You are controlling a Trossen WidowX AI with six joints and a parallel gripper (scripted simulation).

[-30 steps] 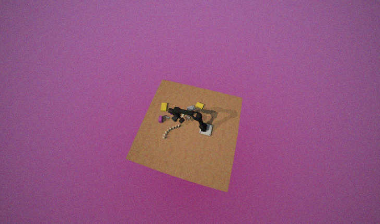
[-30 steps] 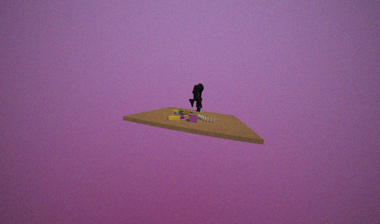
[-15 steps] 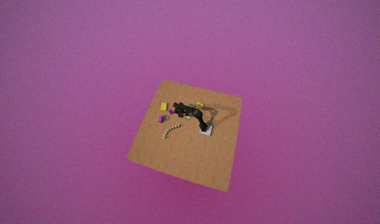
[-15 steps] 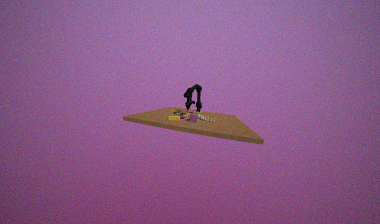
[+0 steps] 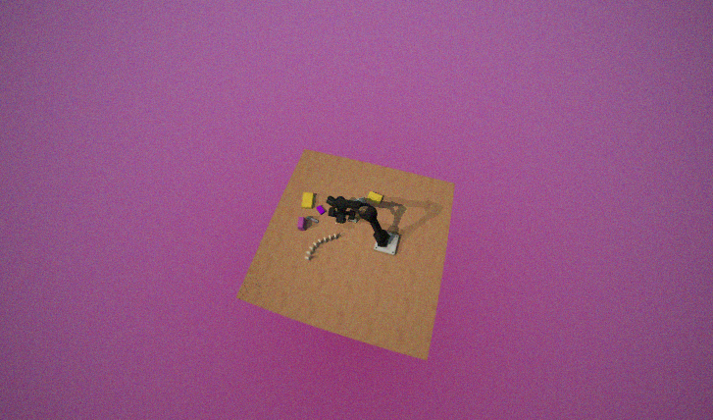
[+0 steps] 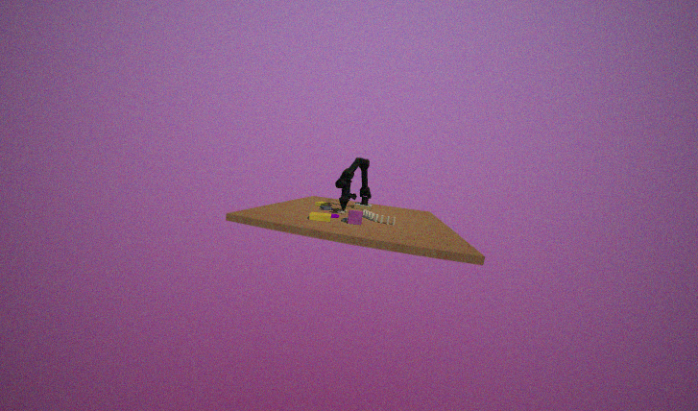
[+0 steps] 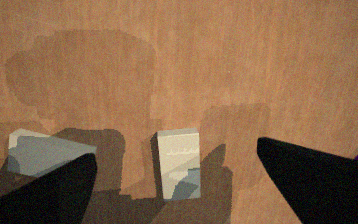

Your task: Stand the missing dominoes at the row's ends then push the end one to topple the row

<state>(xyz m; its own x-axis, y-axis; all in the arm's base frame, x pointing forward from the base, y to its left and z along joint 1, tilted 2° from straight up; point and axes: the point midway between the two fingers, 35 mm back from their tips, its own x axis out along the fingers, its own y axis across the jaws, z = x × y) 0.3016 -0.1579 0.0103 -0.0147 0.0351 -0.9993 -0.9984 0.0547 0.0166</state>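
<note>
The small grey bar lies 22 cm ahead of my gripper tip, 3 cm to the left of it and 2 cm below it. Also, from my gripper tip: purple block: 29 cm ahead, 8 cm to the left, 1 cm above.
</note>
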